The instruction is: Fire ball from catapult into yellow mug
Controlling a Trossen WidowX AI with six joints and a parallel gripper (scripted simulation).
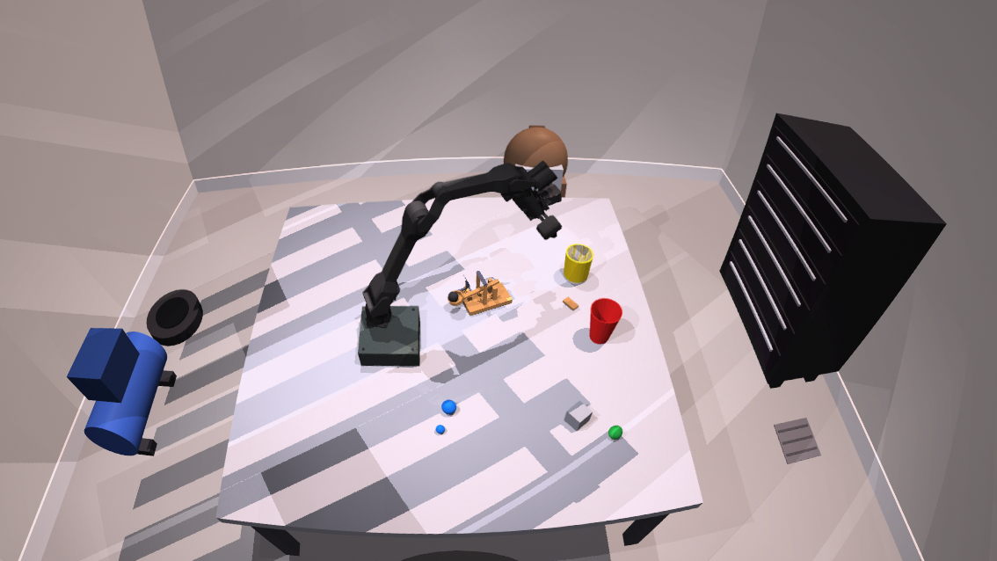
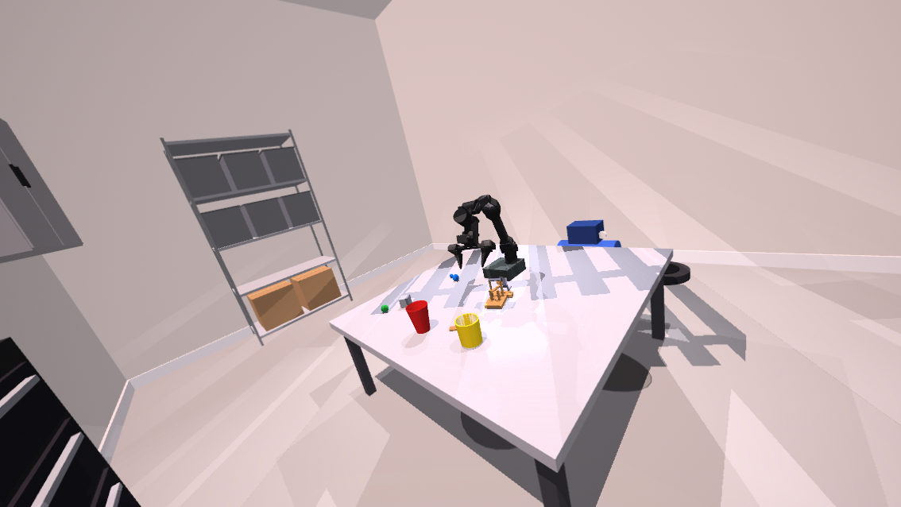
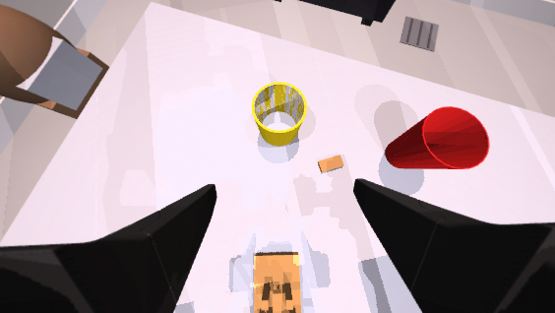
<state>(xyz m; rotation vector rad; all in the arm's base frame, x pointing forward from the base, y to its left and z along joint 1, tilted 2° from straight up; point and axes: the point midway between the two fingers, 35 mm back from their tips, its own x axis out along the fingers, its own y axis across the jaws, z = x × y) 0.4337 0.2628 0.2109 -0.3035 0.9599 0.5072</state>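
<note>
Right now my gripper tip is 25 cm past the black ball, 14 cm to the left of it and 18 cm above it. Round my gripper tip: yellow mug 12 cm ahead, 7 cm to the left, 22 cm below; wooden catapult 20 cm behind, 10 cm to the right, 19 cm below; small orange block 10 cm ahead, 6 cm to the right, 24 cm below.
</note>
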